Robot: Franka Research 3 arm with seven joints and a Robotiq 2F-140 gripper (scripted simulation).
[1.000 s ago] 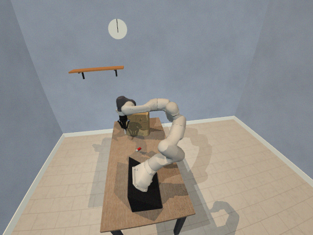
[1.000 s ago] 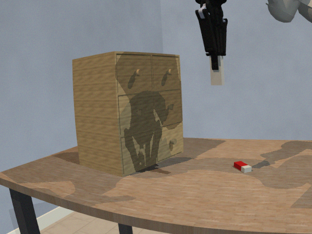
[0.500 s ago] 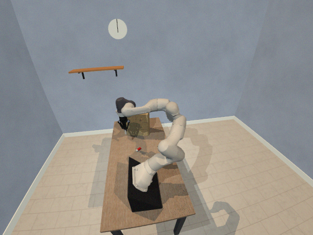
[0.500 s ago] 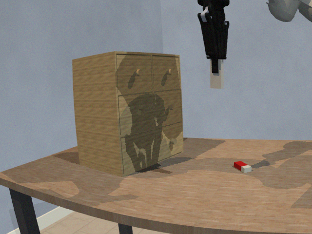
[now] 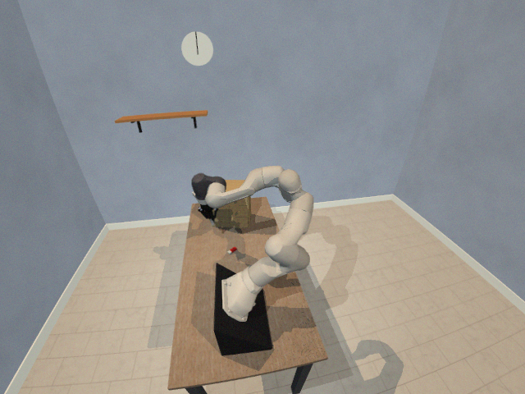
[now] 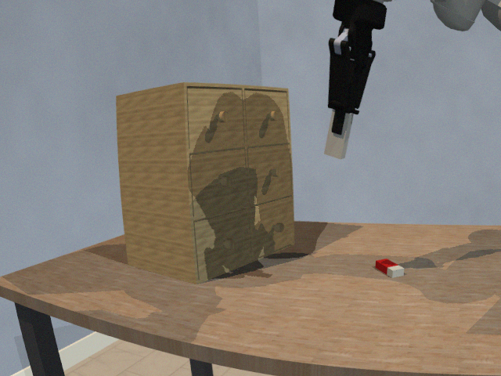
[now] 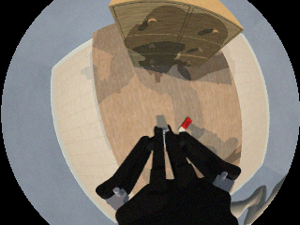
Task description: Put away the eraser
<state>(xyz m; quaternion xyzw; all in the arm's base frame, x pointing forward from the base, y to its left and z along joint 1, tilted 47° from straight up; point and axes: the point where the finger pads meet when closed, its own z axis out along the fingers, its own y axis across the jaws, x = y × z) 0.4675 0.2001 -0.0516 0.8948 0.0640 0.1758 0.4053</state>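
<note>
My gripper is now 27 cm short of the blue eraser, 5 cm to the left of it and 22 cm above it.
</note>
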